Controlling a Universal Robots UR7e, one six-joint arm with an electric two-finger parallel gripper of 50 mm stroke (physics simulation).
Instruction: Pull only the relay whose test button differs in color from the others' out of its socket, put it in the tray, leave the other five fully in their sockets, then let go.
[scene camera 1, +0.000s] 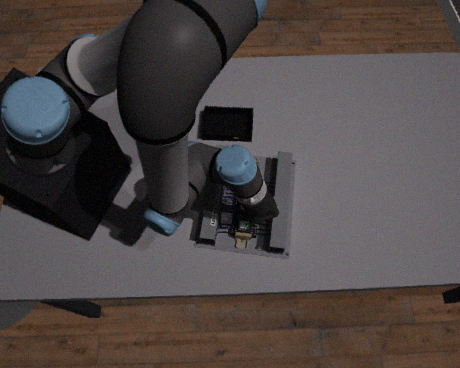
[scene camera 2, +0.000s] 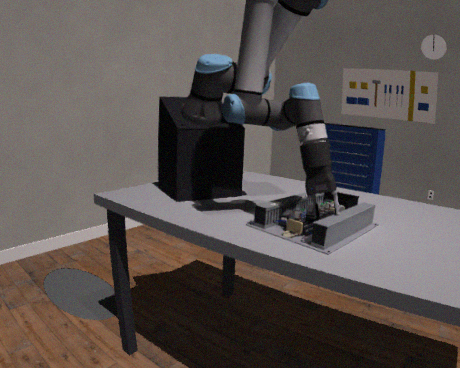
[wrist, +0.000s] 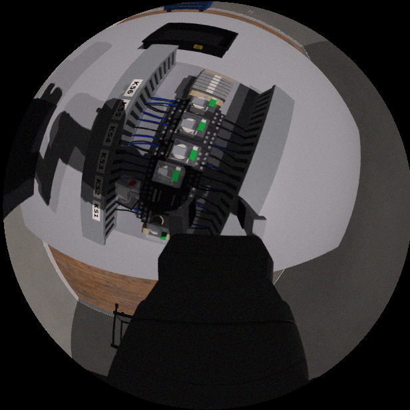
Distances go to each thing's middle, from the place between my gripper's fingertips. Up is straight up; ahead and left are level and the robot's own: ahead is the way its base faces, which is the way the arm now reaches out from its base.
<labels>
I see the base plate (wrist: 177, 83) 60 mm behind my hand, 60 mm to the left of it and 50 mm below it. The rest, counted from my hand: black tray (scene camera 1: 238, 124): 150 mm behind, 320 mm to the left, 50 mm below.
</labels>
